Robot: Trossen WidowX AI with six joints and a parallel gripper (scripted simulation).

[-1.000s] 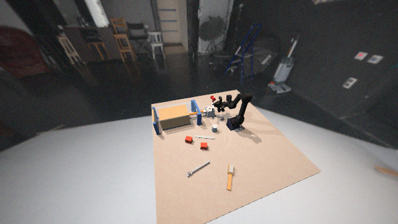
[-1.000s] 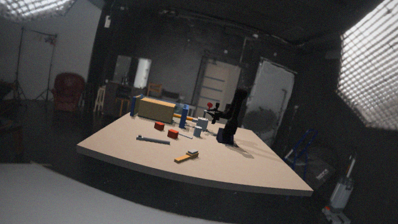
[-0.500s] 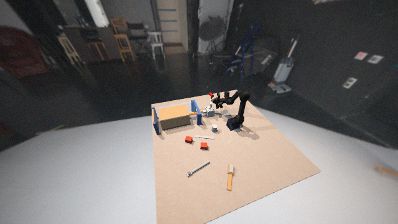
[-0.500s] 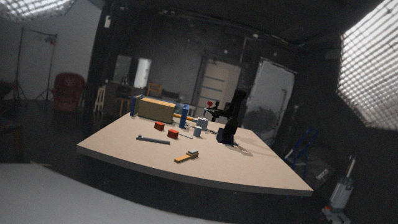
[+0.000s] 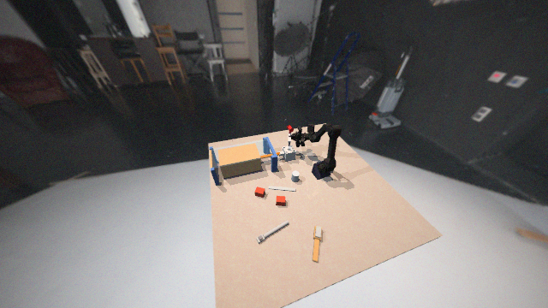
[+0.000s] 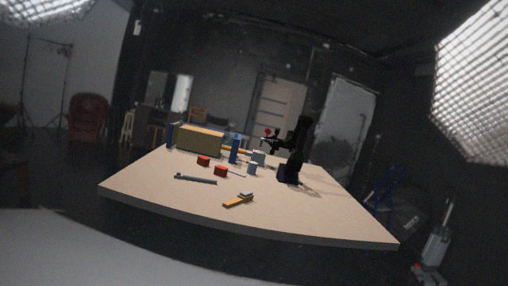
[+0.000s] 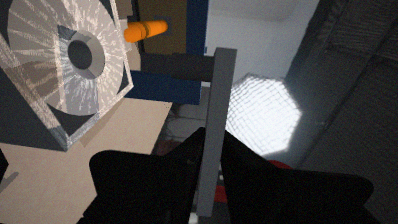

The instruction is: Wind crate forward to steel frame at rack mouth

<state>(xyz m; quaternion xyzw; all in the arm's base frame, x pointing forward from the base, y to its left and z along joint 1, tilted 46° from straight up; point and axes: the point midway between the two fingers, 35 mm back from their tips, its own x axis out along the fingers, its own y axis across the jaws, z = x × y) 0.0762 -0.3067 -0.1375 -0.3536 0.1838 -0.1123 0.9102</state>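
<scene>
Now: the red knob 40 mm to the right of my gripper tip, 40 mm above it and 30 mm behind it. From my gripper tip the other things lie so: grey winch (150 mm below, 40 mm to the left); blue steel frame (170 mm ahead, 70 mm below, 20 mm to the left); winch handle (10 mm to the right, 10 mm behind, 10 mm above).
</scene>
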